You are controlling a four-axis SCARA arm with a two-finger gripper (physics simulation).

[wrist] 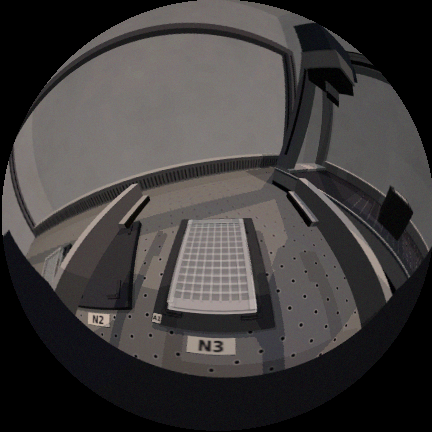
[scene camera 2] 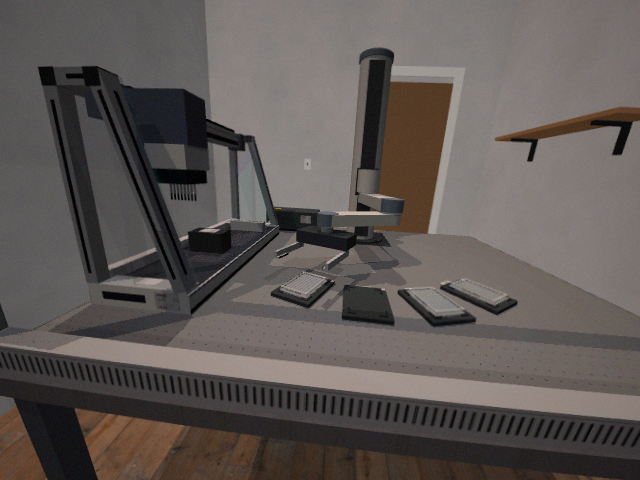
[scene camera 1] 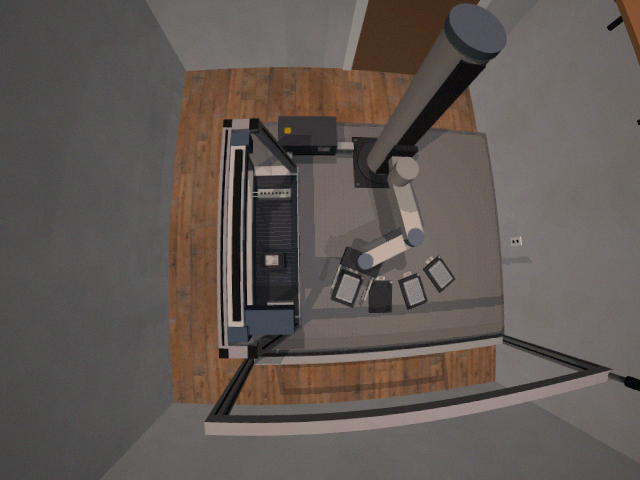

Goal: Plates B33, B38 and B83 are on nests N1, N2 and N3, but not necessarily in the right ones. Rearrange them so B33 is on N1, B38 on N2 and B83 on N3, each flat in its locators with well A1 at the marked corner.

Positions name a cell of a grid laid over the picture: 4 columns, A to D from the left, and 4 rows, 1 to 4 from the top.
Labels:
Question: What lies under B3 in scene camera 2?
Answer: The gripper.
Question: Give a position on a nest N2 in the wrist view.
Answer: B3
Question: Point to a well plate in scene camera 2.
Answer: At D3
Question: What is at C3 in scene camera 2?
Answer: A well plate.

